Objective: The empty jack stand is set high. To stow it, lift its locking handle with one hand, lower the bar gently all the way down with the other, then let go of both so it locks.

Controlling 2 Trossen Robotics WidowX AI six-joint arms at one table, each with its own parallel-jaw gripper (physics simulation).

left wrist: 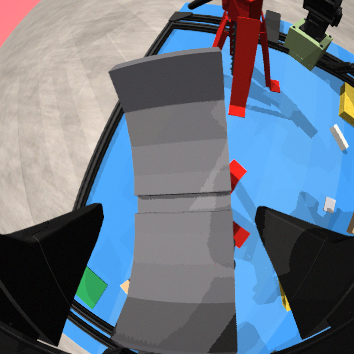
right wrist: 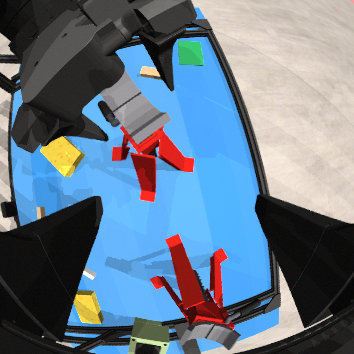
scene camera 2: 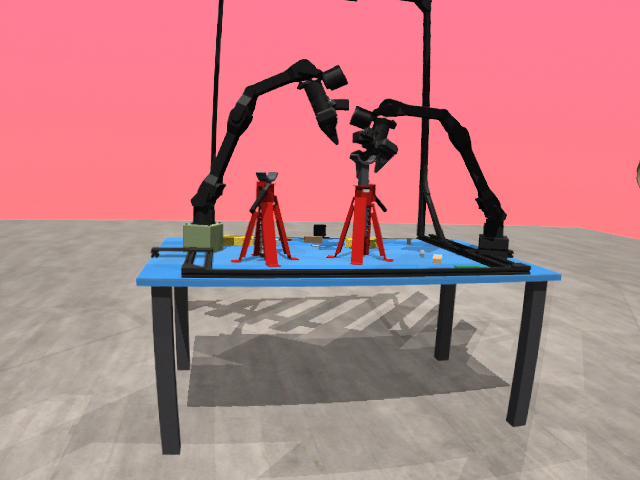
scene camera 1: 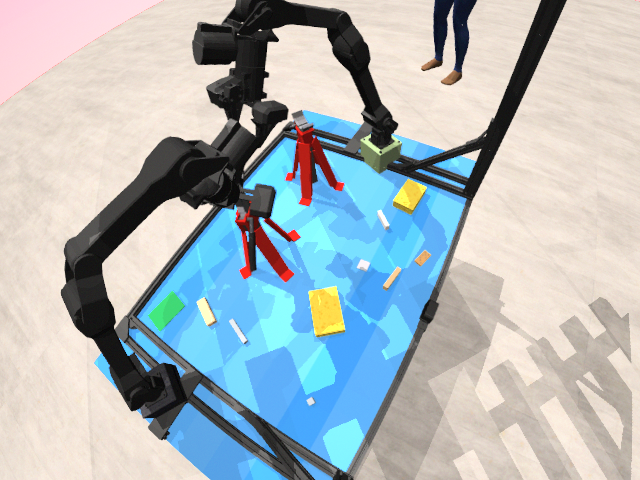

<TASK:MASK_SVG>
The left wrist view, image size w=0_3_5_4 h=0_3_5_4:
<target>my left gripper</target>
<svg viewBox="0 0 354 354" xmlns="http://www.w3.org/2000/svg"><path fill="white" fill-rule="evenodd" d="M257 206L254 222L261 242L281 284L301 339L327 328L308 339L269 354L354 354L354 236L315 225L265 205ZM100 202L90 203L11 233L0 234L0 354L72 354L42 343L37 339L57 346L70 306L103 222L103 209Z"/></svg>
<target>green block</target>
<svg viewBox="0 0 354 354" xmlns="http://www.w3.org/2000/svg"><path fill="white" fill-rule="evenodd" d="M86 265L75 294L92 309L107 284Z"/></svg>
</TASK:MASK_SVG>
